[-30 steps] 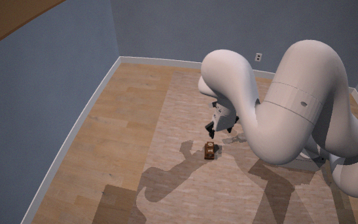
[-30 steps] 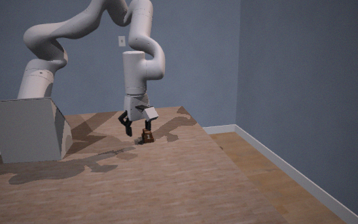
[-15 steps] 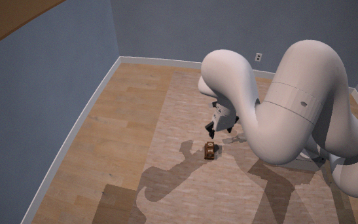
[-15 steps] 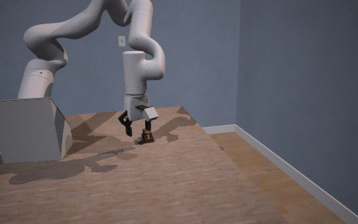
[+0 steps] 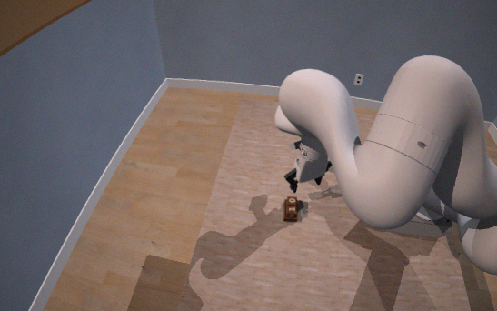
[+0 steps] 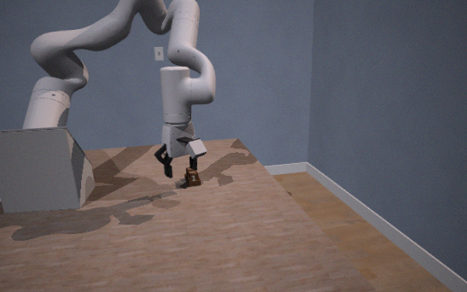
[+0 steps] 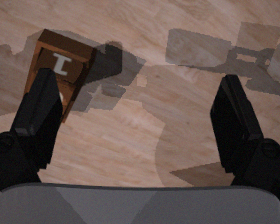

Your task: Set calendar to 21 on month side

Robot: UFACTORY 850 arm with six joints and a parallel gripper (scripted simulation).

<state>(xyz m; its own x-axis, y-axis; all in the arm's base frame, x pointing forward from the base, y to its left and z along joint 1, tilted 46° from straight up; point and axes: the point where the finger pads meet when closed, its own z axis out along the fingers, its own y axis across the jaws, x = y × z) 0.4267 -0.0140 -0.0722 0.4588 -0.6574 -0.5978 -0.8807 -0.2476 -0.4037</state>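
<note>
Right now my hand is 50 mm to the right of the brown wooden date cube, 50 mm above it and 40 mm short of it. Round my hand: brown tray (70 mm to the left, 60 mm below, 40 mm ahead).
</note>
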